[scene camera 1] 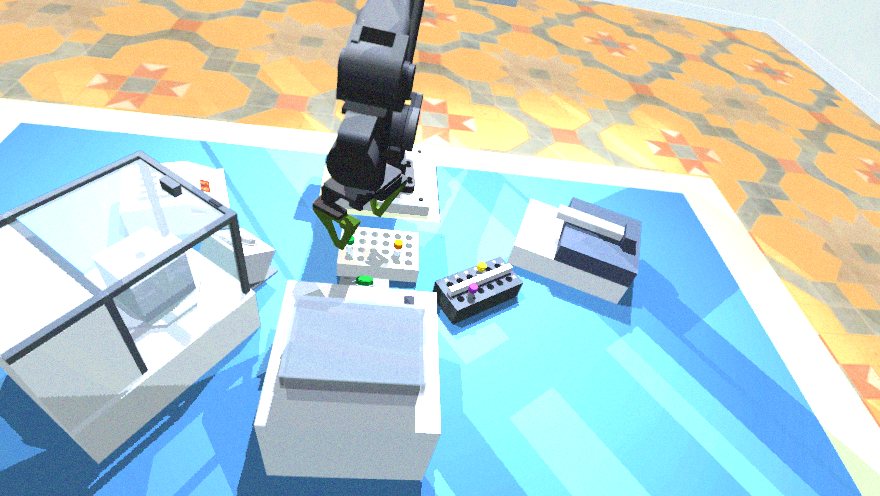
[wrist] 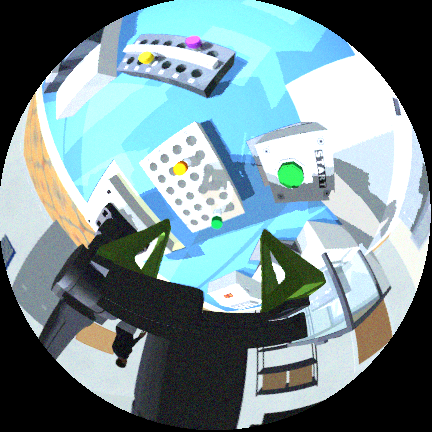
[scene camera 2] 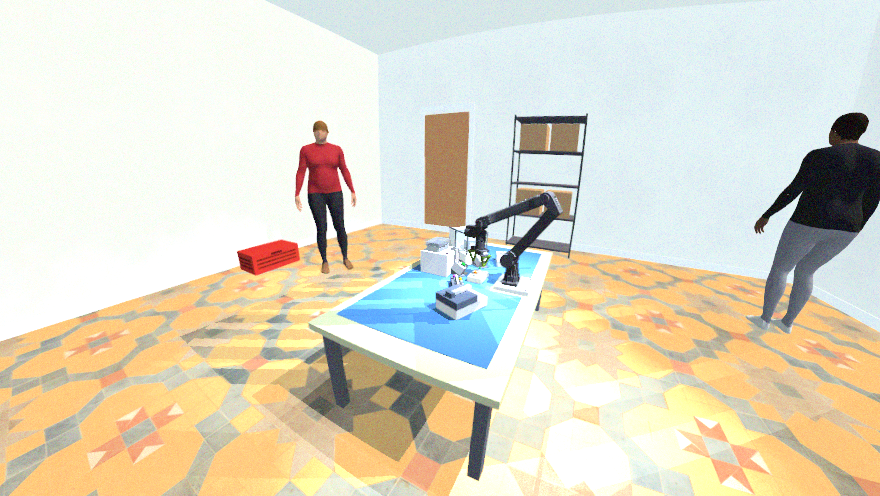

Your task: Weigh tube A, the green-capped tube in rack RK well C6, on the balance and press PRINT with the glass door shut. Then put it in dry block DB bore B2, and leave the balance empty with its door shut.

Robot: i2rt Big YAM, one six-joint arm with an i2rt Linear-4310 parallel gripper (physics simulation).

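Frame: origin at the arm's base, x ahead, y right, z down, level; centimetres.
Seen in the pictures: gripper, between the fingertips: [scene camera 1: 358,230] [wrist: 214,228] [scene camera 2: 478,264]; arm's base, origin of its link: [wrist: 121,230] [scene camera 2: 511,281].
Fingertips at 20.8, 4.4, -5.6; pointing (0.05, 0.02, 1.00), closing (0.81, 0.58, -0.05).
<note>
Pixels of each thing's middle, then the offset from my fingertips to it, as dx, dy, dz. "*": a spot on its surface instead.
- white rack, middle of its body: [wrist: 194,181] [scene camera 1: 379,253] [scene camera 2: 478,276] -1.4, -3.6, +6.3
- green-capped tube A, middle of its body: [wrist: 216,212] [scene camera 1: 349,248] -0.8, +1.2, +4.7
- glass-walled balance, middle of its body: [scene camera 1: 150,274] [wrist: 326,287] [scene camera 2: 471,245] +12.6, +25.1, -3.3
- dark block, middle of its body: [wrist: 170,57] [scene camera 1: 478,286] [scene camera 2: 457,282] +5.9, -19.1, +5.4
- orange-capped tube, middle of its body: [wrist: 185,163] [scene camera 1: 397,252] -0.2, -6.4, +4.7
- white machine, middle of its body: [scene camera 1: 359,336] [wrist: 378,155] [scene camera 2: 446,256] +20.1, -0.1, -1.7
- green START button, middle of its body: [wrist: 290,173] [scene camera 1: 364,282] +8.9, -0.9, +1.4
- dark device, middle of its body: [scene camera 1: 577,237] [scene camera 2: 462,296] -3.7, -38.2, +2.7
- white unit, a spot on its surface: [scene camera 1: 215,175] * -15.9, +24.4, +3.9
My gripper [scene camera 1: 359,230] [scene camera 2: 479,261] [wrist: 214,228] is open and empty. Its green fingers stand apart above the left end of the white rack [scene camera 1: 375,271] [wrist: 146,161]. The green-capped tube A [scene camera 1: 350,240] [wrist: 216,222] stands in a well at that end, and its cap appears between the fingertips in the wrist view. The glass-walled balance [scene camera 1: 239,252] [wrist: 338,290] stands at the left; I cannot tell whether its door is shut. A dark block [scene camera 1: 456,311] [wrist: 217,82] with two rows of bores, seemingly the dry block, holds a yellow-capped and a purple-capped tube.
An orange-capped tube [scene camera 1: 398,245] [wrist: 180,168] stands in the rack. A white machine [scene camera 1: 351,446] with a grey lid is in front, beside a green START button [scene camera 1: 364,280] [wrist: 291,175]. A white and dark device [scene camera 1: 600,243] [scene camera 2: 457,303] stands right. A white unit [scene camera 1: 215,175] is behind the balance.
</note>
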